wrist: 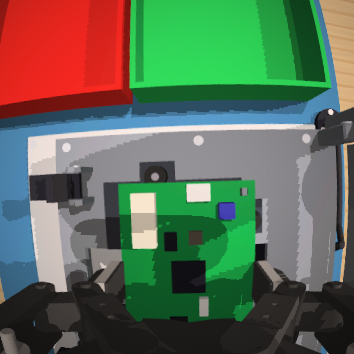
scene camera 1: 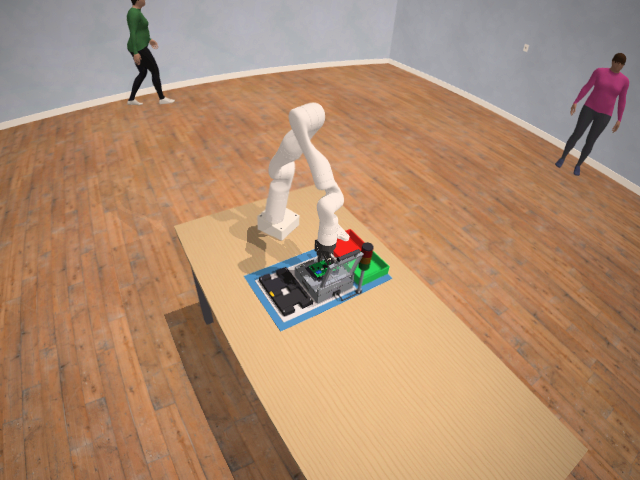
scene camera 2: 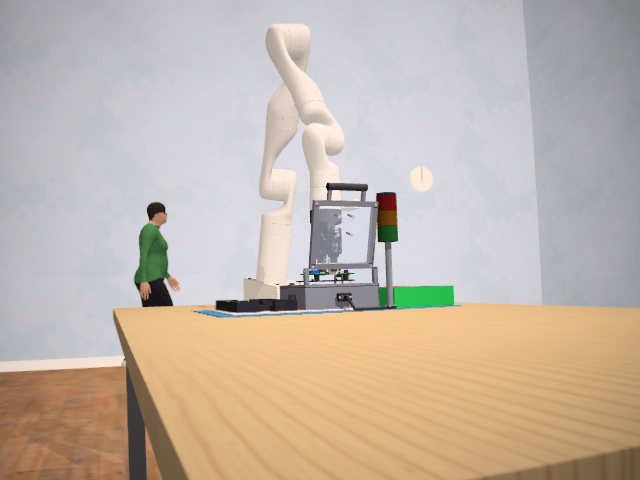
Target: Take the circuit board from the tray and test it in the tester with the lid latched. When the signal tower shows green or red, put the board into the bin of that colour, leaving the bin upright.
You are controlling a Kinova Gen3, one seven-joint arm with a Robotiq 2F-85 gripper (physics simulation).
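Pixels of known places: gripper, fingertip midpoint: (wrist: 188,278) (scene camera 1: 324,267) (scene camera 2: 327,274); arm's base, link origin: (scene camera 1: 274,216) (scene camera 2: 271,281).
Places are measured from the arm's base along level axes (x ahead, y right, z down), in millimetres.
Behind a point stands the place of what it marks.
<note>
My gripper (wrist: 188,278) @[y -12, x 411, z -10 mm] (scene camera 1: 324,259) @[y -12, x 411, z -10 mm] is shut on the green circuit board (wrist: 225,250) @[y -29, x 431, z -13 mm] (scene camera 1: 316,268) @[y 22, x 402, z -14 mm], one finger at each side edge. It holds the board level, low over the grey tester (wrist: 200,157) @[y -79, x 421, z 12 mm] (scene camera 1: 330,292) @[y 22, x 511, z 28 mm] (scene camera 2: 330,296) @[y 23, x 510, z 38 mm]. In scene camera 2 a thin gap shows between board and tester top. The board hides most of the nest under it. The tester's clear lid (scene camera 2: 343,235) @[y -4, x 529, z -93 mm] stands open, upright. The signal tower (scene camera 2: 387,217) @[y -98, x 558, z -130 mm] (scene camera 1: 366,255) @[y -92, x 555, z -159 mm] shows no clearly lit segment. The red bin (wrist: 60,50) @[y -186, x 305, z 66 mm] (scene camera 1: 347,245) @[y -236, x 283, z 66 mm] and green bin (wrist: 210,45) @[y -176, x 437, z 66 mm] (scene camera 1: 379,268) @[y -271, x 479, z 66 mm] (scene camera 2: 423,296) @[y -204, x 521, z 47 mm] stand upright.
The black tray (scene camera 1: 281,291) @[y 182, x 397, z 44 mm] (scene camera 2: 237,305) @[y 227, x 500, z 50 mm] lies on the other side of the tester from the bins. The lid's handle (scene camera 2: 347,186) @[y -4, x 558, z -196 mm] rises close to the arm. The tower's pole (scene camera 2: 389,273) @[y -105, x 545, z -8 mm] stands beside the tester. A latch (wrist: 55,187) @[y -66, x 348, z -32 mm] sits at the tester's edge.
</note>
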